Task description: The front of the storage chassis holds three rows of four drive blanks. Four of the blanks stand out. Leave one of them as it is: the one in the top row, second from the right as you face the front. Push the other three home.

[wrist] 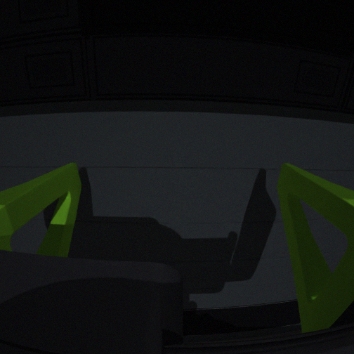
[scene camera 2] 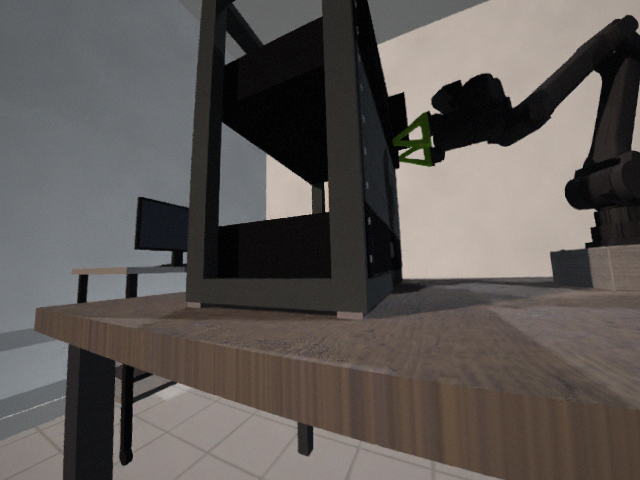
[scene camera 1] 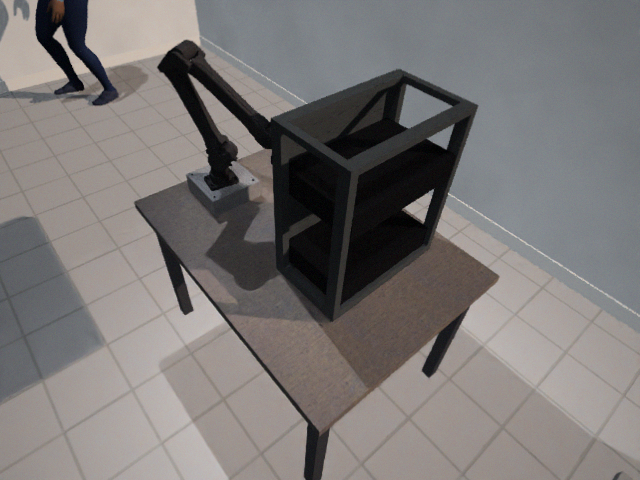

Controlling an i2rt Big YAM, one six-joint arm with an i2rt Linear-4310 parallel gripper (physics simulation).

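The storage chassis is the dark upper box in the rack. In the wrist view, a row of very dark drive blanks crosses the top, with faint square outlines. It is too dark to tell which blanks stand out. In scene camera 2, a dark block juts from the rack's front near the fingers; I cannot tell which blank it is. My gripper is open and empty, its green fingers wide apart at the front, below the blanks in the wrist view. In scene camera 1 the fingers are hidden behind the rack.
The rack stands on the wooden table. A smooth grey panel lies below the blanks, with the gripper's shadow on it. A second dark box sits low in the rack. The arm's base block stands on the table.
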